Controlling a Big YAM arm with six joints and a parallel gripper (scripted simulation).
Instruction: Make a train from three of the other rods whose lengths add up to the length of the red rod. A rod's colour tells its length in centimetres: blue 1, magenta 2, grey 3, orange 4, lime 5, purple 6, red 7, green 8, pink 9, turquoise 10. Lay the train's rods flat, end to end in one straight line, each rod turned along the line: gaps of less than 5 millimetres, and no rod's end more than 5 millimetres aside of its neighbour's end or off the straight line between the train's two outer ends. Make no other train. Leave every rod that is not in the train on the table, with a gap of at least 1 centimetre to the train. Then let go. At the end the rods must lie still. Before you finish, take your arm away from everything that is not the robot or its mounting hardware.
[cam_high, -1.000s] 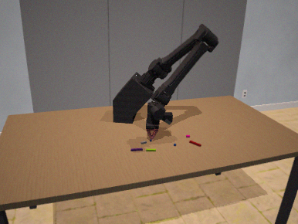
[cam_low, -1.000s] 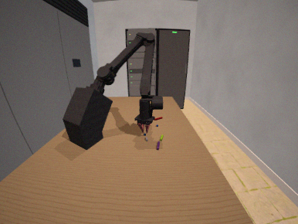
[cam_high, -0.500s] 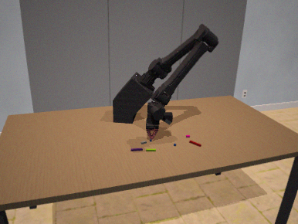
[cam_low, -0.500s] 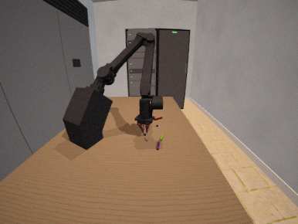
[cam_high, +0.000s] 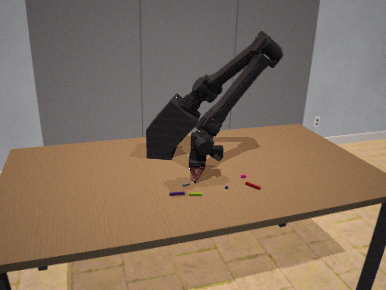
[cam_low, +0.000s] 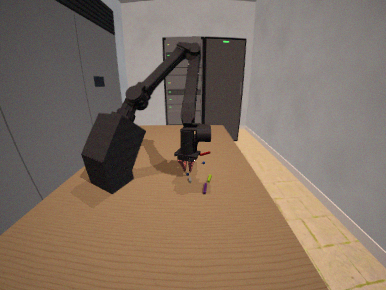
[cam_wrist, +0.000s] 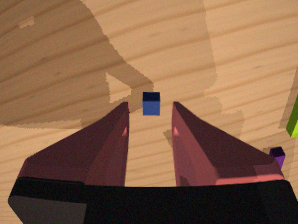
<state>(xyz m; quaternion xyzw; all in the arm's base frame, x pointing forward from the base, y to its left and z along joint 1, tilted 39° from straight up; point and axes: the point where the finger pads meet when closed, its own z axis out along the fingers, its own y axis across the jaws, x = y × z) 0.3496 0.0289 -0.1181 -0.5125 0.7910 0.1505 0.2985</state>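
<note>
Right now my hand is 5 cm to the left of the grey rod, 2 cm above it and 1 cm short of it. From my hand the other things lie so: magenta rod: 22 cm to the left, 2 cm below, 1 cm ahead; then purple rod: 11 cm to the right, 7 cm ahead, 2 cm below; then lime rod: 10 cm ahead, 4 cm to the right, 2 cm below.
</note>
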